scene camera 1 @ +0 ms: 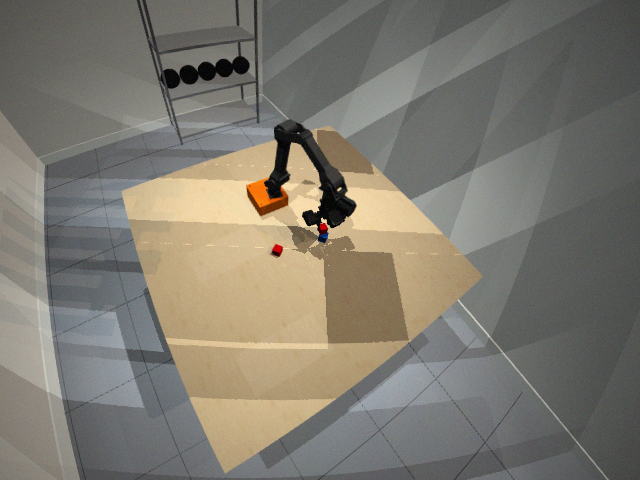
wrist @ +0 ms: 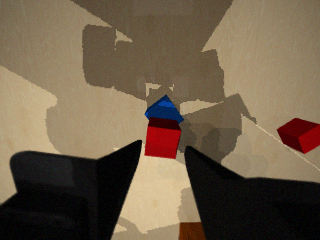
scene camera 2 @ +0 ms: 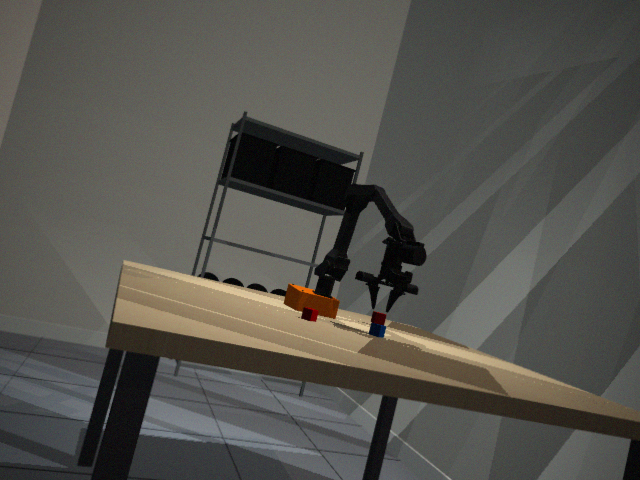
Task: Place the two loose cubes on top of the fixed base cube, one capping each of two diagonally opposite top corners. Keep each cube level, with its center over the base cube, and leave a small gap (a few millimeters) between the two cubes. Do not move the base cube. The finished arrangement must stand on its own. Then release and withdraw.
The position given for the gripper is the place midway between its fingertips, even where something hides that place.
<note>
In view: the gripper (scene camera 2: 379,310) and a red cube (wrist: 163,135).
The gripper is seen too in the wrist view (wrist: 163,147).
</note>
